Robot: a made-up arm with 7 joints.
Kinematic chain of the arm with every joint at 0, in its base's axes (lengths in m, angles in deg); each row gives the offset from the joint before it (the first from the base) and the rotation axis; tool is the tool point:
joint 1: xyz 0.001 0.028 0.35 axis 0 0.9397 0.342
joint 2: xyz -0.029 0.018 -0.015 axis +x
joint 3: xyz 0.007 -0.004 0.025 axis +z
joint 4: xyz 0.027 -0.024 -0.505 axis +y
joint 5: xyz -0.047 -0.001 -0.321 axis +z
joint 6: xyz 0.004 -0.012 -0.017 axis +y
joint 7: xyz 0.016 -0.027 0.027 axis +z
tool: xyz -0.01 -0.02 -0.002
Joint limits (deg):
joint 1: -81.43..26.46
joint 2: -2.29..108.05
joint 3: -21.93..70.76
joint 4: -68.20..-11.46
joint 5: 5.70..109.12
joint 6: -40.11..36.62
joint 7: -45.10..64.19
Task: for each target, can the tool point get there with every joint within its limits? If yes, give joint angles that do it. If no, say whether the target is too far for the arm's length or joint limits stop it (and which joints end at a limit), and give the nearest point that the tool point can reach.
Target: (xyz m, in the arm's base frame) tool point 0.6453 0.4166 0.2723
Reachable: yes | joints -53.42 40.25 21.60 -45.66 98.51 18.35 -1.07
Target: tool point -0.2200 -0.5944 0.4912
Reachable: no: joint limits stop it (at a limit: joint 1, joint 2, joint 3, joint 4) | nearest point 0.5311 -0.4011 0.4020 | short by 0.781 m
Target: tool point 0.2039 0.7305 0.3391
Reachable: yes | joints -8.19 71.19 60.93 -52.86 41.15 -24.97 39.56
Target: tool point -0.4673 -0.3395 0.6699
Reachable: no: joint limits stop it (at a limit: joint 1, joint 2, joint 4, joint 6) | nearest point -0.2116 0.5228 0.7524 | short by 0.903 m
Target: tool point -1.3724 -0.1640 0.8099
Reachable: no: too far | nearest point -0.2600 0.5481 0.6924 | short by 1.326 m
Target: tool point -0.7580 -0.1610 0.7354
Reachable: no: joint limits stop it (at a limit: joint 1, joint 2, joint 3, joint 4, joint 6, joint 7) | nearest point -0.2538 0.5425 0.7040 | short by 0.866 m
